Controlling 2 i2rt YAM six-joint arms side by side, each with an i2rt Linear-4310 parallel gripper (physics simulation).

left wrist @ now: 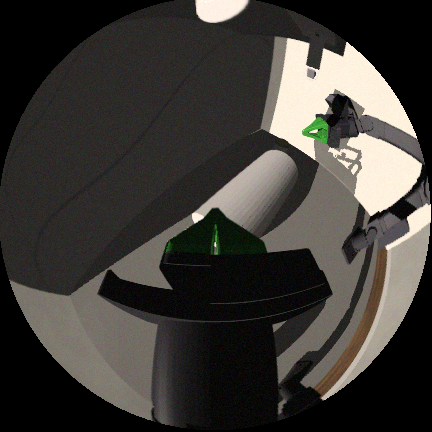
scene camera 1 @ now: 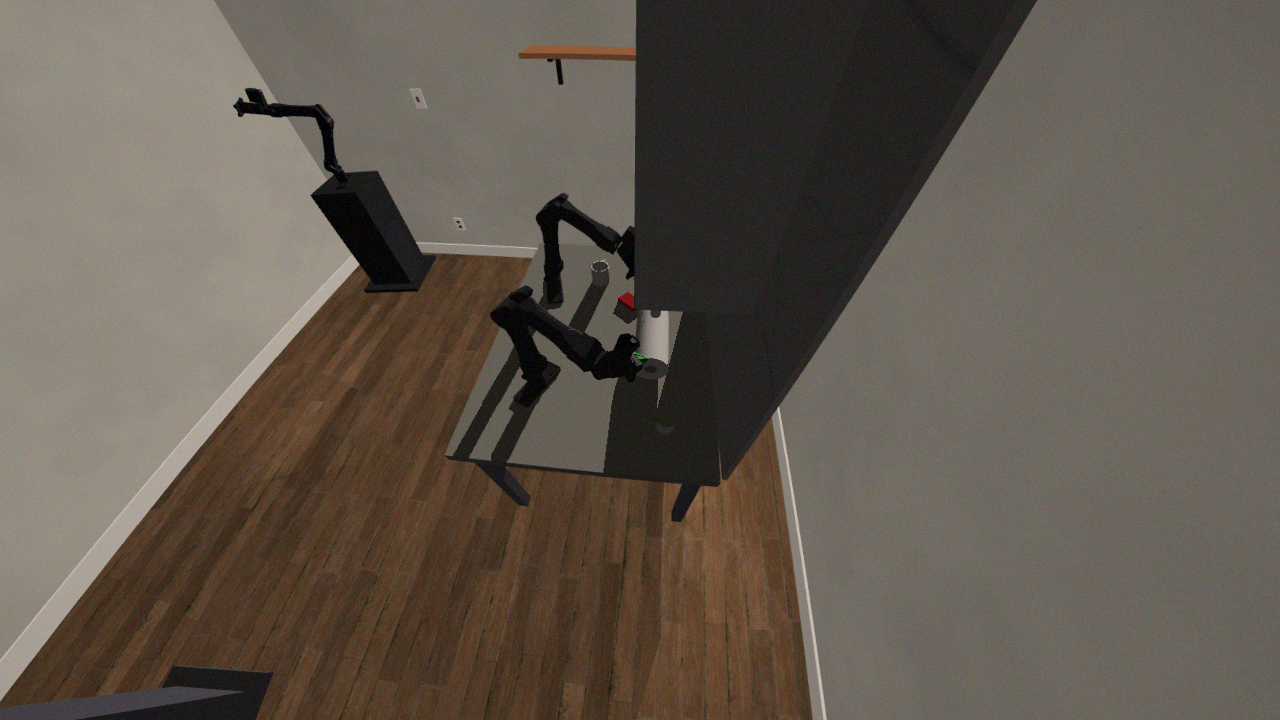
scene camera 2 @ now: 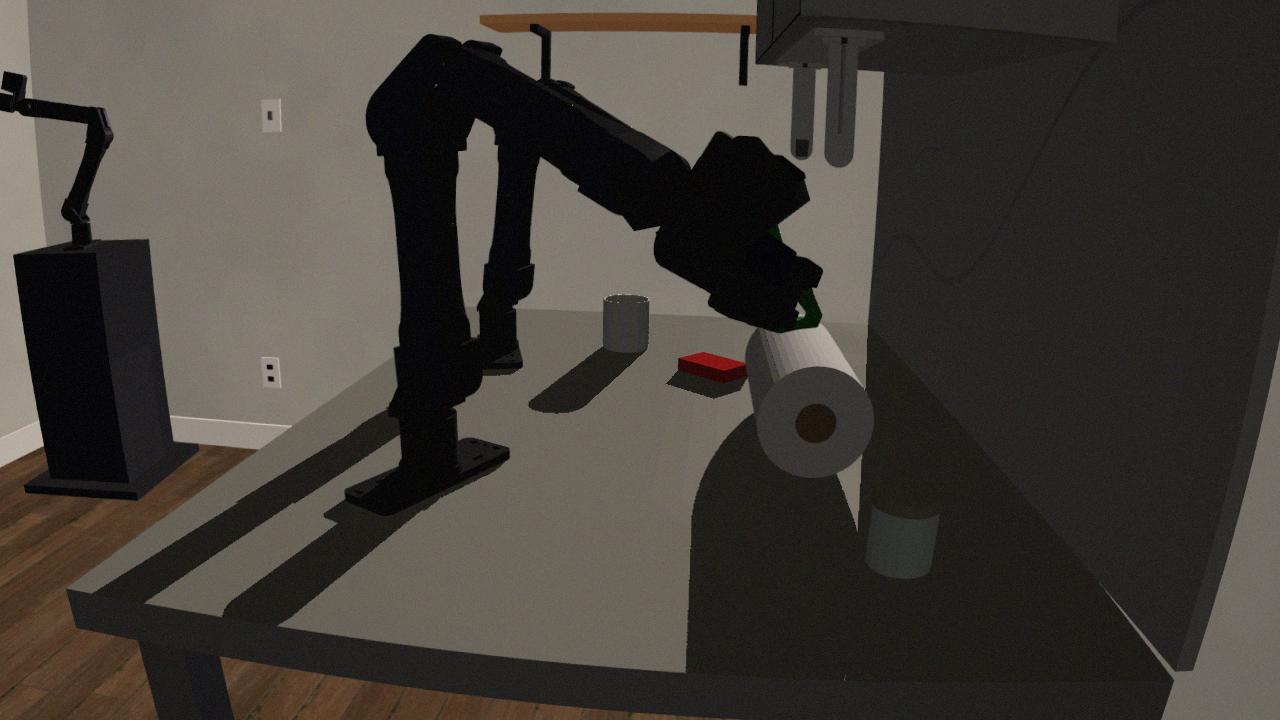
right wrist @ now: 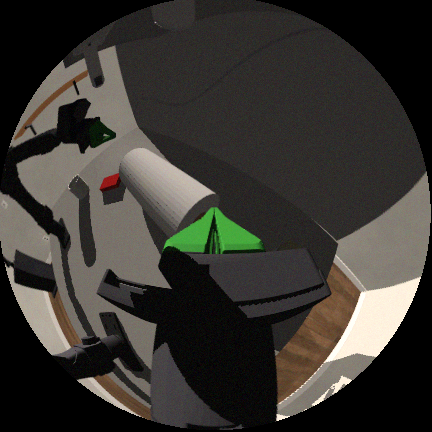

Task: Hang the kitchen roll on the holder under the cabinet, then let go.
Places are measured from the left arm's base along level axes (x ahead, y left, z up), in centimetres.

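Pixels of known places: left gripper, fingertip midpoint: [left wrist: 214, 212] [right wrist: 115, 135]; right gripper, fingertip midpoint: [left wrist: 301, 132] [scene camera 1: 647, 359] [scene camera 2: 818, 320] [right wrist: 213, 212]; left arm's base, origin of the base link: [scene camera 1: 554, 289] [scene camera 2: 498, 353] [right wrist: 62, 232]; right arm's base, origin of the base link: [left wrist: 353, 243] [scene camera 1: 538, 383] [scene camera 2: 431, 477] [right wrist: 119, 342].
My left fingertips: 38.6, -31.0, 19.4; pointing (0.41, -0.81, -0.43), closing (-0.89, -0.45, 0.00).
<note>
Ahead of a thing's pixels: the offset from my left fingertips to its top centre, as dx, dy, dz. "pt": to the spot under its first point. Level surfaces: height alone.
The white kitchen roll {-3.1, -14.6, -6.5} [scene camera 1: 654, 335] [scene camera 2: 796, 358] [left wrist: 255, 185] [right wrist: 165, 185] lies on its side on the table {dz -19.4} [scene camera 2: 537, 555], its brown core facing scene camera 2. The holder's two grey arms [scene camera 2: 838, 107] hang under the cabinet [scene camera 1: 742, 161] [scene camera 2: 966, 35], above the roll and apart from it. My right gripper [scene camera 1: 639, 357] [scene camera 2: 812, 313] [left wrist: 301, 132] [right wrist: 213, 212] is shut and empty, above the roll; contact is unclear. My left gripper [left wrist: 214, 212] [right wrist: 115, 134] is shut and empty, above the table at the roll's far side. The cabinet hides it in scene camera 1.
A red block {-5.9, +14.2, -17.4} [scene camera 1: 628, 300] [scene camera 2: 711, 366] [right wrist: 110, 182] lies left of the roll in scene camera 2. A grey cup {pt -17.2, +28.2, -11.7} [scene camera 1: 599, 273] [scene camera 2: 625, 323] stands farther back. A pale cup {-6.6, -48.0, -12.4} [scene camera 2: 901, 541] stands in shadow near the roll's near end. The dark back panel [scene camera 2: 1029, 295] rises beside the table.
</note>
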